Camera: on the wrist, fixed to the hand. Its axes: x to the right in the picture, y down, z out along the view.
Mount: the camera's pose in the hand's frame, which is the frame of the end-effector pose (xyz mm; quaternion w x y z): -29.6 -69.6 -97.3 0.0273 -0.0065 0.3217 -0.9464
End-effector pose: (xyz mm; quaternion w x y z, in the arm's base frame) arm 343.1 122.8 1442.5 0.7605 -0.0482 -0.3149 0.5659
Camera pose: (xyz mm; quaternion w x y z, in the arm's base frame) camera 448.0 99.3 1382.3 0.6573 0.1097 0.1868 -0.7218
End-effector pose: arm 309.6 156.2 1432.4 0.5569 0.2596 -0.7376 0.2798
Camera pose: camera 431.0 177.3 1434.1 0.5190 0.6116 0.4029 -0.4407
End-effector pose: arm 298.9 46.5 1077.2 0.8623 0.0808 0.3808 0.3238
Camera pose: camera 249.7 -36.4 1000.4 0.2080 -0.4680 0.3622 -0.7788
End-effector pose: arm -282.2 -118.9 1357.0 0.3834 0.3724 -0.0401 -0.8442
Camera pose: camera -248.3 -28.7 1280.1 0.7732 -0.3172 -0.4802 0.2664
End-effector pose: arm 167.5 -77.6 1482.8 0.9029 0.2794 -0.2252 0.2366
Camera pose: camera 209.4 -78.0 1366.9 0.3228 0.1388 0.5472 -0.7596
